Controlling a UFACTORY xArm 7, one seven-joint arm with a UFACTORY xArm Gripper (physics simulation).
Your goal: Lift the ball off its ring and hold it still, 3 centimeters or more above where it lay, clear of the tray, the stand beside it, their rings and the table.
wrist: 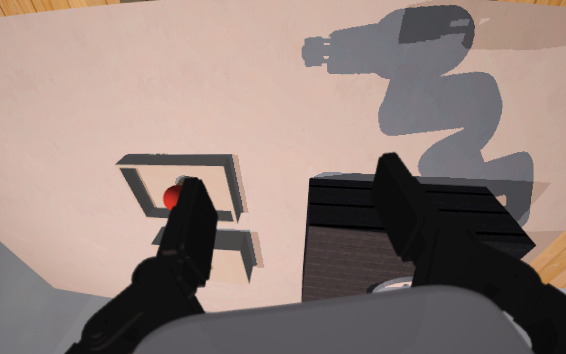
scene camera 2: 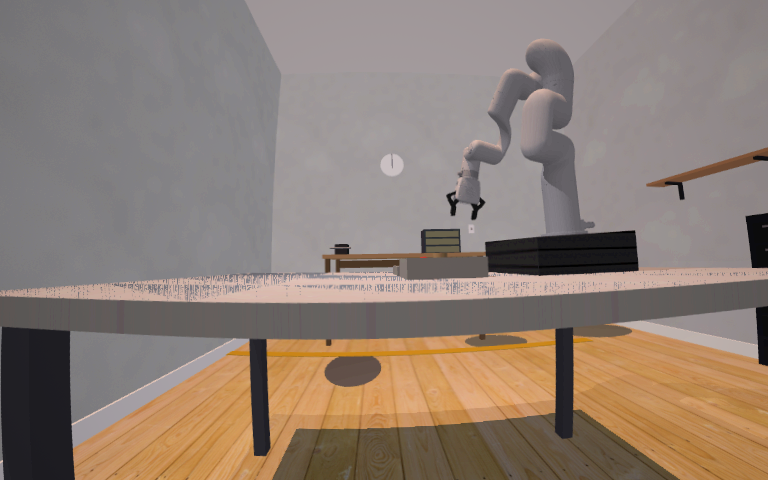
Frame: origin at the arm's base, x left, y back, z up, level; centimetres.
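Where they show: gripper, fingertip midpoint: (wrist: 292,185) (scene camera 2: 463,217); arm's base at its link origin: (scene camera 2: 563,235).
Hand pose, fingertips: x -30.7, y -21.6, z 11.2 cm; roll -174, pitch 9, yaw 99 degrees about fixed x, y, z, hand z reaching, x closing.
Observation:
Each offset is from my fingertips to the centre of the thing. "spot": to the spot under its first point. Level surfaces: height alone.
The red ball @[dx +20.5, dy -19.6, dz -18.4 cm] (wrist: 172,198) sits inside the grey-walled tray @[dx +20.5, dy -19.6, dz -20.3 cm] (wrist: 175,160) in the wrist view, partly hidden by the left finger. A bit of a pale grey ring @[spot: dx +18.5, dy -19.3, dz -21.4 cm] (wrist: 183,178) shows beside it. In the scene view, a small red spot of the ball (scene camera 2: 423,256) shows at the top edge of a grey box-like wall (scene camera 2: 444,268). My gripper (scene camera 2: 463,216) (wrist: 292,185) is open and empty, high above the table and apart from the ball. A second grey-walled piece @[spot: dx +31.7, dy -10.7, dz -19.5 cm] (wrist: 234,239) lies beside the tray, partly hidden by the finger; I cannot tell if it is the stand.
The black robot base (scene camera 2: 589,252) (wrist: 345,260) stands on the table @[dz -21.7 cm] (scene camera 2: 317,291) (wrist: 280,100), right of the tray. The arm's shadow (wrist: 435,105) falls across the table top. A brown bench (scene camera 2: 368,256) with a drawer box (scene camera 2: 440,241) stands far behind.

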